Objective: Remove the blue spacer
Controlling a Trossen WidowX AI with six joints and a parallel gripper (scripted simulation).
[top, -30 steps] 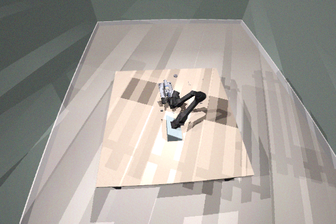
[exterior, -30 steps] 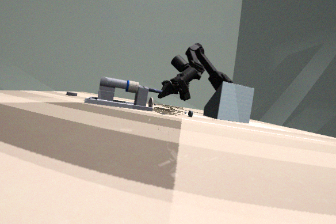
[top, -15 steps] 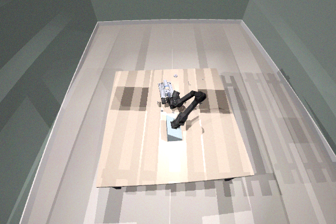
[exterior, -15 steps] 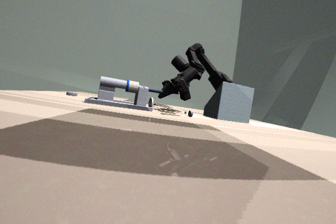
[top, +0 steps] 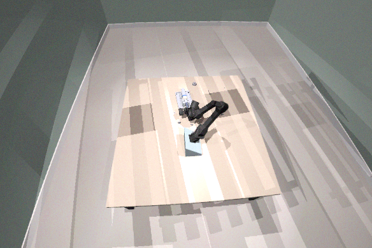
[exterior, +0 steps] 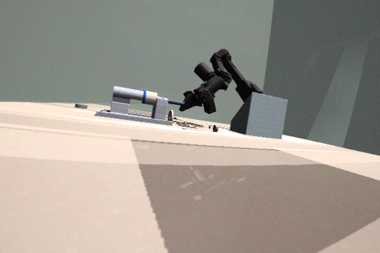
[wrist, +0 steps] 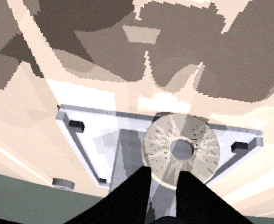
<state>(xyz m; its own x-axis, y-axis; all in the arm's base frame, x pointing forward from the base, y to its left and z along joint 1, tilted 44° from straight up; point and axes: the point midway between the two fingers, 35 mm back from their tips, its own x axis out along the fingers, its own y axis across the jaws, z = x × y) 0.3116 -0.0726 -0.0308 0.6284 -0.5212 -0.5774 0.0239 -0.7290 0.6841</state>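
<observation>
Now: the dark shaft 6 cm ahead of my gripper tip and 3 cm above it. From my gripper tip the other things lie so: beige spacer: 11 cm ahead, 2 cm above; blue spacer: 14 cm ahead, 2 cm above; dark piece: 10 cm to the left, 10 cm behind, 4 cm below.
</observation>
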